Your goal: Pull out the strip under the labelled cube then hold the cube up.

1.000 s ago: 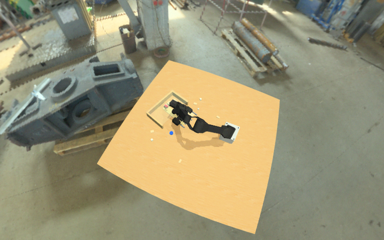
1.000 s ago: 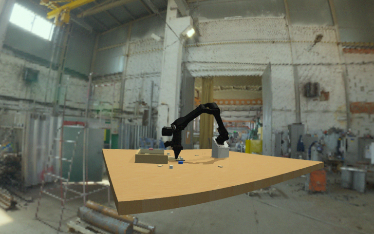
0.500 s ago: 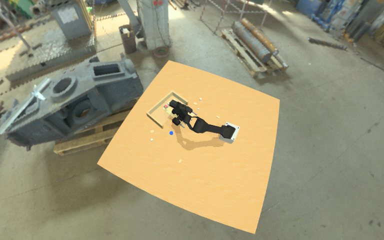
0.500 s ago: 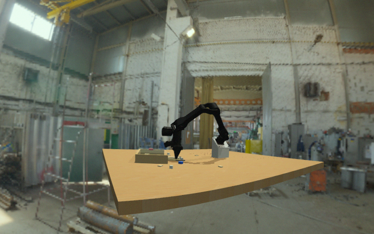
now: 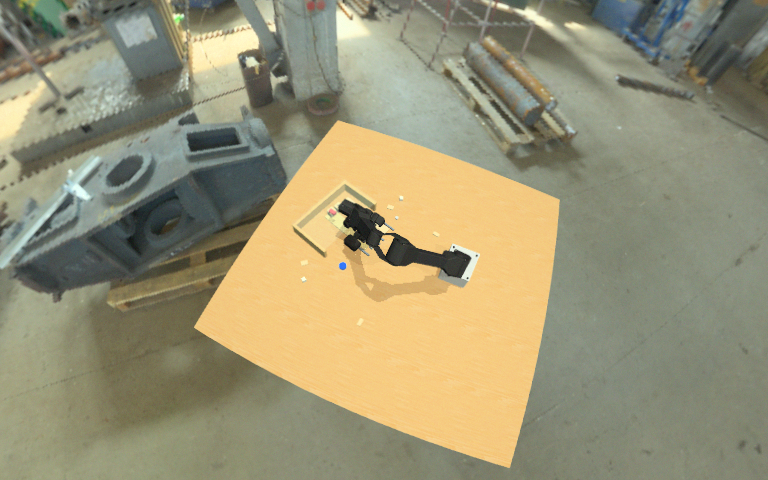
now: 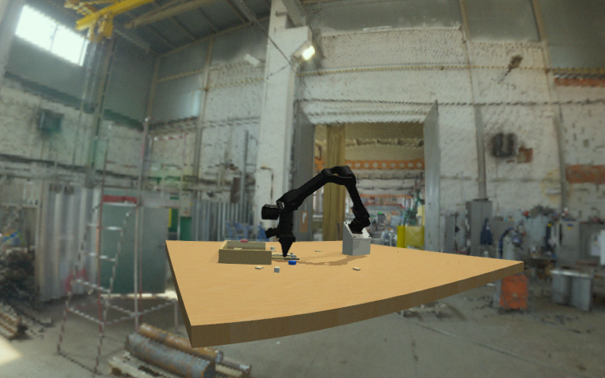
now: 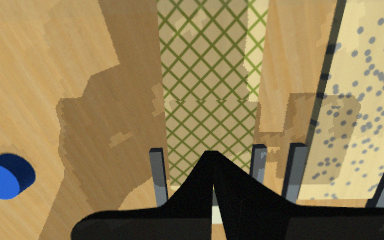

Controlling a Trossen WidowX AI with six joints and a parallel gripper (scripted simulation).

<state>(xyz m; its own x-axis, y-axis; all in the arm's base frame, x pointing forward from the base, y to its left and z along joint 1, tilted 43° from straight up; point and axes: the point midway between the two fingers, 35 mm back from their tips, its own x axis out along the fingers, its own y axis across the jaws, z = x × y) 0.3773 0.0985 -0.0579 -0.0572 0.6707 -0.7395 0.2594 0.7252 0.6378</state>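
Now: gripper tip 90 mm short of the green cross-hatched strip and 20 mm to the left of it. The rest, counted from my gripper tip: pink piece 170 mm ahead, 30 mm to the right, 60 mm above; blue disc 20 mm ahead, 140 mm to the left.
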